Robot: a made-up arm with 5 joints.
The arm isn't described. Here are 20 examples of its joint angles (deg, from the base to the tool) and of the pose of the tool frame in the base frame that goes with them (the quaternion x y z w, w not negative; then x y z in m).
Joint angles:
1: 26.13 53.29 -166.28 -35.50 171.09
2: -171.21 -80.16 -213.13 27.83 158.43
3: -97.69 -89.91 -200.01 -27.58 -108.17
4: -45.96 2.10 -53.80 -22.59 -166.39
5: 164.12 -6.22 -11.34 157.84 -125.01
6: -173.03 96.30 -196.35 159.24 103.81
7: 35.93 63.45 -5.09 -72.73 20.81
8: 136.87 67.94 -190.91 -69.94 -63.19
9: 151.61 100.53 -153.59 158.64 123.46
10: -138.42 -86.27 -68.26 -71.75 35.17
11: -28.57 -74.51 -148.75 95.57 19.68
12: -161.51 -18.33 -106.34 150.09 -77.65
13: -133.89 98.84 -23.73 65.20 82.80
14: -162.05 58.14 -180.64 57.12 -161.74
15: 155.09 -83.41 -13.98 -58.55 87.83
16: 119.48 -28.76 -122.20 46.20 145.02
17: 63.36 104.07 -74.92 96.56 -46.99
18: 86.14 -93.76 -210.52 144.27 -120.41
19: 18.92 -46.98 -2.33 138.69 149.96
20: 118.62 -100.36 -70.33 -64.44 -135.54
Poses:
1: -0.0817 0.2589 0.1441 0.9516 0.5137 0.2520 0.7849
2: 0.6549 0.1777 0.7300 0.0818 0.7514 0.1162 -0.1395
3: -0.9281 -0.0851 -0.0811 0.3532 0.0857 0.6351 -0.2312
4: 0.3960 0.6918 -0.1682 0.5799 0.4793 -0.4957 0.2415
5: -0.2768 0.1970 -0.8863 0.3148 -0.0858 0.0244 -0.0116
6: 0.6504 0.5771 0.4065 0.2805 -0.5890 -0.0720 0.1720
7: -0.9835 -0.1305 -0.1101 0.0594 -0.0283 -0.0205 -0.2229
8: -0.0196 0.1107 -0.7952 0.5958 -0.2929 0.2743 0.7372
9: 0.5866 0.1471 0.5875 0.5377 -0.4181 0.2259 -0.1502
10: -0.0220 0.3924 0.5709 0.7209 0.1964 0.1742 0.7797
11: 0.4023 -0.1802 0.8949 0.0696 -0.4882 0.2658 0.7675
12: -0.7257 0.6518 -0.1086 0.1913 -0.3495 -0.1169 0.5908
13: 0.1068 0.3222 0.8487 0.4056 0.3247 0.3375 -0.0586
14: 0.8416 -0.0023 -0.5134 0.1678 -0.6963 -0.2256 0.6893
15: -0.1735 -0.1154 0.5104 0.8343 -0.2347 0.1090 0.6284
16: -0.5953 0.1349 0.5326 0.5863 -0.0997 0.1764 1.0404
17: 0.2605 0.3745 -0.8808 0.1267 -0.0741 -0.1477 -0.3812
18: -0.0399 0.1689 0.9411 0.2902 -0.0407 -0.6030 0.0311
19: 0.2946 -0.6470 -0.0681 0.7000 0.1853 0.0635 -0.0039
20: 0.2790 -0.3692 0.8768 0.1304 0.1987 -0.3642 0.7152
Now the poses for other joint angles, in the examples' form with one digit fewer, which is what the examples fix.
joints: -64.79 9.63 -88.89 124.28 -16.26
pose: -0.842 0.380 0.291 0.249 0.240 -0.509 0.213
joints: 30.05 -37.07 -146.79 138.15 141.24
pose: -0.521 0.760 -0.029 0.387 -0.037 -0.021 0.855
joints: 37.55 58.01 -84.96 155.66 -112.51
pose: -0.112 -0.418 0.715 0.549 0.252 0.194 -0.123
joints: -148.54 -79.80 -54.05 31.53 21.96
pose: 0.052 -0.625 0.350 0.696 -0.196 -0.120 0.856
